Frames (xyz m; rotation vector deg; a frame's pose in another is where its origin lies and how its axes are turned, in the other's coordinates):
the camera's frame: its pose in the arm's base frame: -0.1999 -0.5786 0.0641 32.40 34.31 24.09
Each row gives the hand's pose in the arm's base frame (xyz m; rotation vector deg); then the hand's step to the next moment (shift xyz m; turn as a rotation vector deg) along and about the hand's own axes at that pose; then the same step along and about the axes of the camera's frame.
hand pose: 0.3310 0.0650 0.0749 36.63 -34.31 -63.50
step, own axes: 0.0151 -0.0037 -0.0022 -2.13 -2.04 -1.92
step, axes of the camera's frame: -0.0036 -0.0138 0.0066 1.68 -0.42 -3.06
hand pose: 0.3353 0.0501 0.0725 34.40 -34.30 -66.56
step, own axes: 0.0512 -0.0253 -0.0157 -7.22 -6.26 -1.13
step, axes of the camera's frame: -0.0120 -0.0571 0.0102 1.20 1.44 -9.44
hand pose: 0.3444 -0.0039 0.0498 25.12 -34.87 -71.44
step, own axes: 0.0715 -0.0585 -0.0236 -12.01 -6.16 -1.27
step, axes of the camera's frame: -0.0383 -0.0872 -0.0051 3.42 4.60 -12.29
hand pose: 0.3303 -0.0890 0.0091 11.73 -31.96 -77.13
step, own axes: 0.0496 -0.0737 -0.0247 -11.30 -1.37 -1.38
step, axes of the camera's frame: -0.0533 -0.0684 -0.0314 5.92 5.39 -8.21
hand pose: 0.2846 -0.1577 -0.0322 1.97 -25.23 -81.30
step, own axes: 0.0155 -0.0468 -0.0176 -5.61 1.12 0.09
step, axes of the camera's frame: -0.0318 -0.0281 -0.0307 3.78 3.48 -2.51
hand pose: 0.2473 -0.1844 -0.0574 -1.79 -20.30 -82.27
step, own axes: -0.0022 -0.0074 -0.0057 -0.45 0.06 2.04
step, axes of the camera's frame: -0.0018 -0.0034 -0.0088 -0.59 1.90 0.64
